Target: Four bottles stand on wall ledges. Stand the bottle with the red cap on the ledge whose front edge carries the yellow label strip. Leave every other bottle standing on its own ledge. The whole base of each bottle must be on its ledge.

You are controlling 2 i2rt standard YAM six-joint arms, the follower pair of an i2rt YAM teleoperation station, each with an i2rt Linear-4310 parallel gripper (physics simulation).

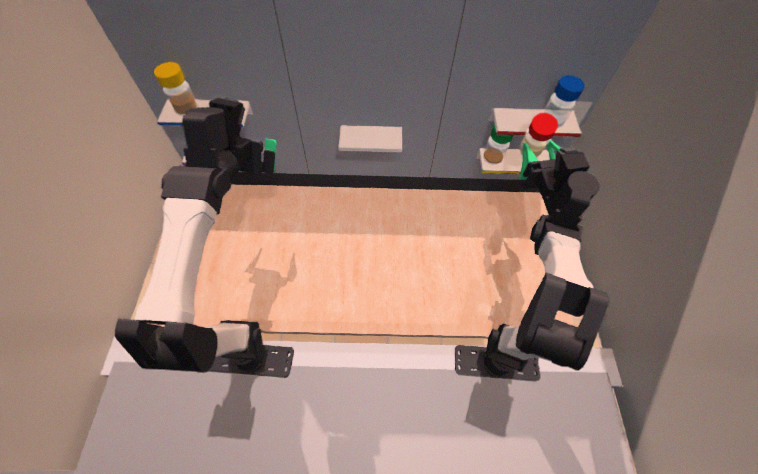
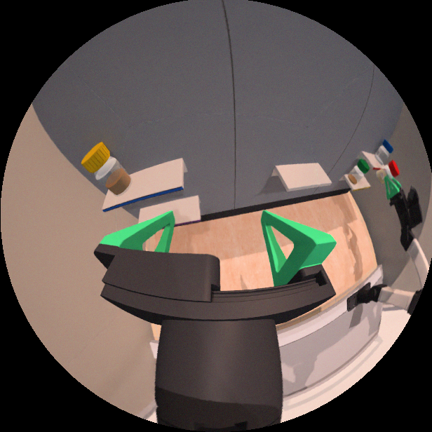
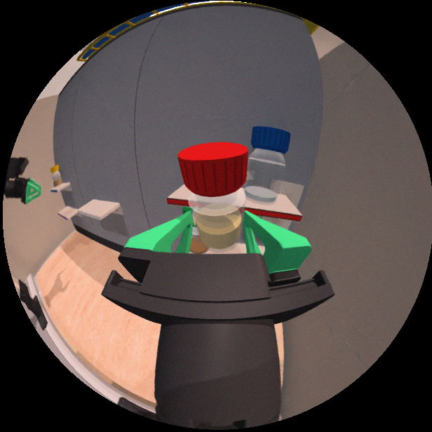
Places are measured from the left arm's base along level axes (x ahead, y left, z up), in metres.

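Pixels of known places: left gripper, fingertip midpoint: point(image 1: 253, 139); right gripper, fingertip midpoint: point(image 1: 536, 142); left arm's base at its link origin: point(image 1: 251, 359); right arm's base at its link origin: point(image 1: 495, 363).
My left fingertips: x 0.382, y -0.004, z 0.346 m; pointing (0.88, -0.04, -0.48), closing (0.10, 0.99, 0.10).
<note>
For each thing: its top centre in the pictures, then the offset to it from my left fingertips. Level surfaces: height alone.
- red-capped bottle at its top centre: point(image 1: 547, 117) 0.083 m ahead, 0.623 m right, 0.039 m up
- yellow-strip ledge at its top centre: point(image 1: 517, 160) 0.161 m ahead, 0.640 m right, 0.178 m down
- red-strip ledge at its top centre: point(image 1: 536, 120) 0.161 m ahead, 0.640 m right, 0.038 m down
- green-capped bottle at its top centre: point(image 1: 504, 128) 0.165 m ahead, 0.573 m right, 0.073 m down
- blue-capped bottle at its top centre: point(image 1: 572, 83) 0.164 m ahead, 0.679 m right, 0.067 m up
- yellow-capped bottle at its top centre: point(image 1: 167, 69) 0.122 m ahead, 0.202 m left, 0.067 m up
- bare ledge at its top centre: point(image 1: 370, 136) 0.139 m ahead, 0.241 m right, 0.108 m down
- wooden table top at its surface level: 0.368 m down
The red-capped bottle point(image 1: 542, 128) point(image 2: 393, 169) point(image 3: 213, 170) is upright in my right gripper point(image 1: 538, 146) point(image 3: 217, 215), which is shut on it. It is at the right part of the yellow-strip ledge point(image 1: 511, 163) point(image 2: 361, 185), in front of the red-strip ledge point(image 1: 517, 120) point(image 3: 287, 208); whether its base touches is hidden. The green-capped bottle point(image 1: 498, 144) point(image 2: 362, 167) stands on the left of the yellow-strip ledge. The blue-capped bottle point(image 1: 563, 99) point(image 3: 267, 162) stands on the red-strip ledge. The yellow-capped bottle point(image 1: 175, 88) point(image 2: 106, 168) stands on the blue-strip ledge point(image 2: 155, 180). My left gripper point(image 2: 217, 215) is open and empty.
A bare ledge point(image 1: 370, 138) point(image 2: 302, 176) point(image 3: 100, 208) is at the middle of the wall. A purple-strip ledge point(image 2: 170, 207) is below the blue-strip one. The wooden table top point(image 1: 357, 262) lies below. A side wall point(image 1: 693, 223) rises close to the right arm.
</note>
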